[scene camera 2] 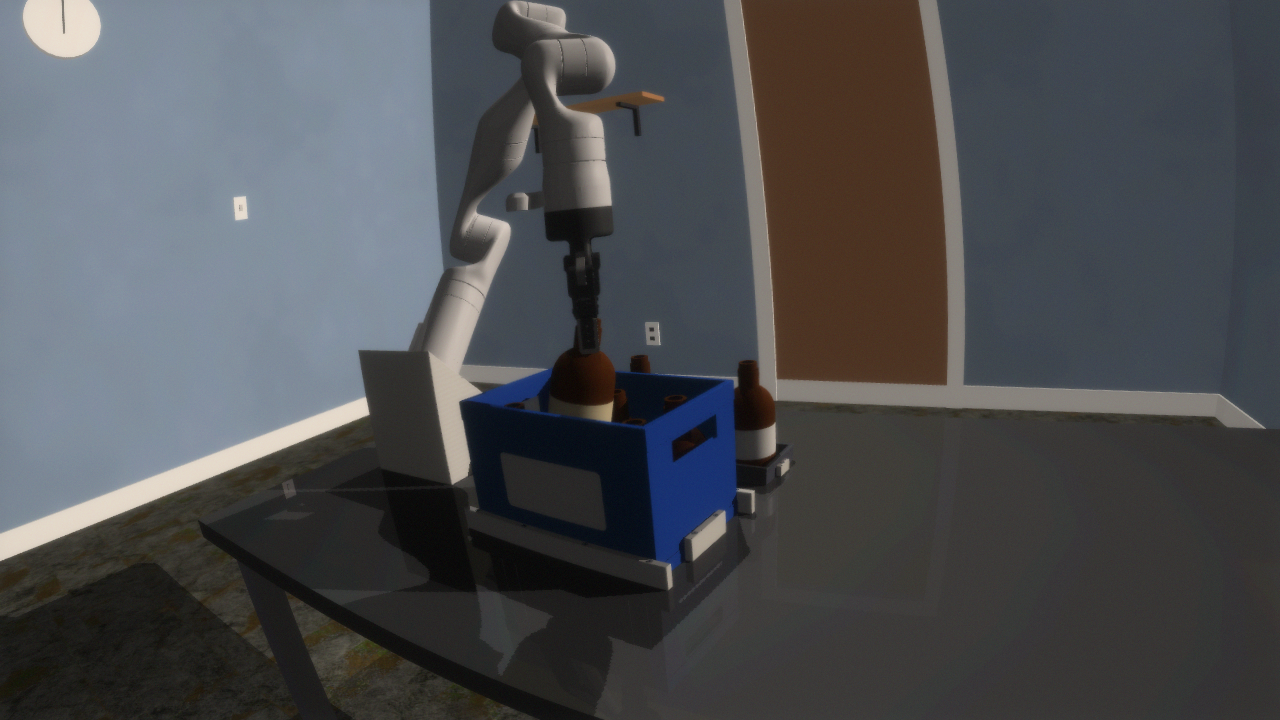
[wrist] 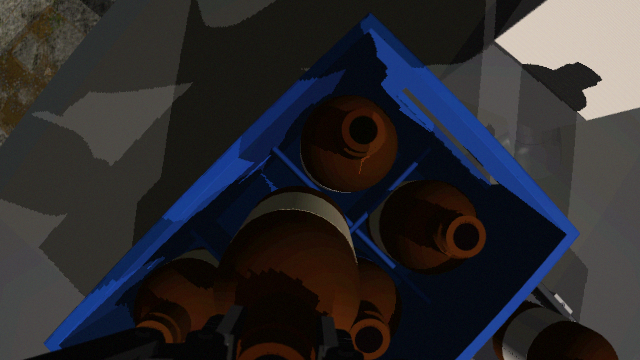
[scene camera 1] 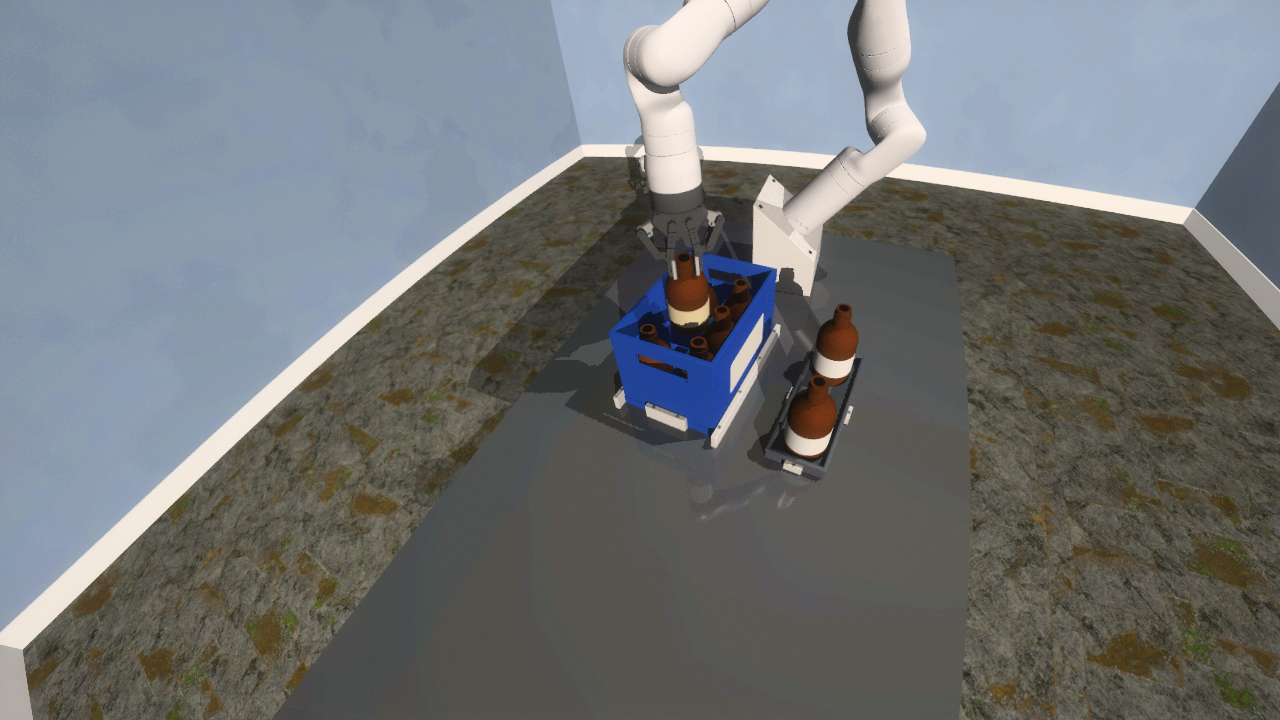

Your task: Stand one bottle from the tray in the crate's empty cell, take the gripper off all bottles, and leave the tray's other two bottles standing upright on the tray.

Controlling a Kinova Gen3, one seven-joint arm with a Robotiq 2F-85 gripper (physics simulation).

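Pixels of known places: gripper, between the fingertips: (scene camera 2: 590,349) (wrist: 280,333) (scene camera 1: 685,275); arm's base, origin of its link: (scene camera 2: 429,380) (scene camera 1: 797,219).
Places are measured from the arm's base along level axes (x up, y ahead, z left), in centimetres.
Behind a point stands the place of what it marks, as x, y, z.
My gripper (scene camera 1: 685,268) {8.5, 39.3, -15.9} (scene camera 2: 587,335) {8.5, 39.3, -15.9} (wrist: 280,333) {8.5, 39.3, -15.9} is shut on the neck of a brown bottle (scene camera 1: 688,300) {5.3, 41.7, -15.1} (scene camera 2: 583,380) {5.9, 39.9, -19.5} (wrist: 300,240) {7.6, 35.5, -17.2} with a cream label. The bottle looks upright, its lower part inside the opening of the blue crate (scene camera 1: 662,394) {-7.7, 51.3, -17.9} (scene camera 2: 626,501) {-5.0, 46.4, -25.7} (wrist: 425,85) {2.9, 24.6, -15.4}, and it stands higher than the crate's bottles. In the wrist view it covers much of the middle cell in the left row; its base is hidden there. Two bottles (scene camera 1: 836,344) {-3.7, 37.6, 9.6} (scene camera 1: 812,416) {-2.8, 54.7, 6.6} stand upright on the dark tray (scene camera 1: 837,429) {-11.7, 49.4, 11.7} (scene camera 2: 760,474) {-12.7, 54.6, 0.7}.
Other crate bottles (wrist: 350,145) {2.0, 29.9, -17.2} (wrist: 430,225) {-0.6, 31.1, -9.8} (wrist: 372,300) {-1.6, 37.4, -10.2} (wrist: 175,300) {-1.6, 44.5, -21.6} stand close around the held one, between blue dividers. White brackets (scene camera 1: 665,416) {-12.0, 52.6, -17.4} (scene camera 2: 705,535) {-12.2, 52.4, -18.6} edge the crate's base. The white robot mount (scene camera 1: 785,246) {-1.9, 9.7, -1.9} (scene camera 2: 411,411) {-2.7, 2.7, -8.7} stands behind the crate in scene camera 1.
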